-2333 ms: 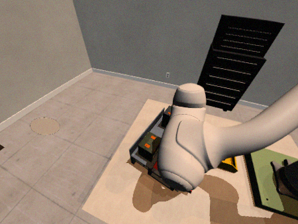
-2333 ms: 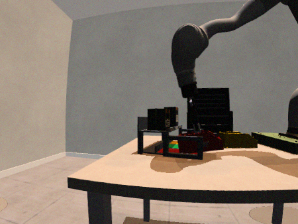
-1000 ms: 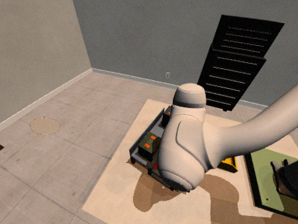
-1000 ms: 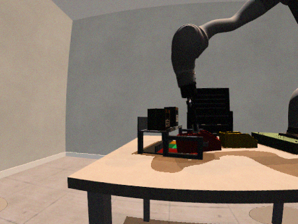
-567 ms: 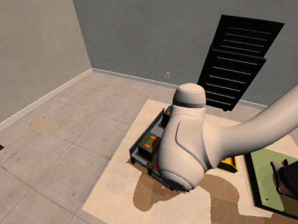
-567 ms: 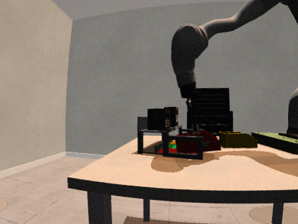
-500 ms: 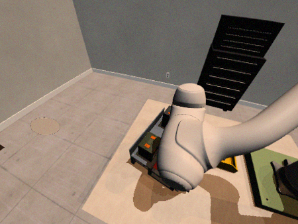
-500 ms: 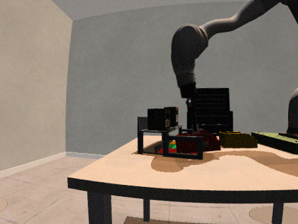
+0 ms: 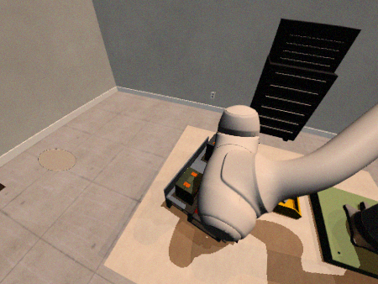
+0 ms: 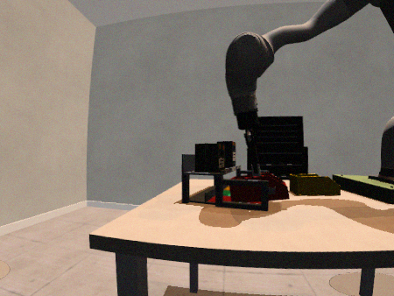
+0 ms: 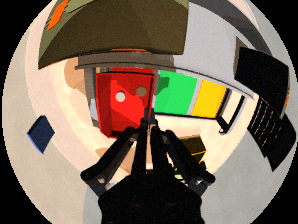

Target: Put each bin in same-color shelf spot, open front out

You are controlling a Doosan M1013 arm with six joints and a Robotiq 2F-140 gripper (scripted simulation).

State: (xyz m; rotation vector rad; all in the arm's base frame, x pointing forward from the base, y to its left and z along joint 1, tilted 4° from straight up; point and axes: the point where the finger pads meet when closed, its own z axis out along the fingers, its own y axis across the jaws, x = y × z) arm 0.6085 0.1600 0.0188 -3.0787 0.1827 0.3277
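The red bin lies 5 cm to the left of my hand and 4 cm below it. Round my hand: yellow bin (24 cm behind, 15 cm to the right, 6 cm below); then dark box (13 cm ahead, 20 cm to the right, 7 cm above).
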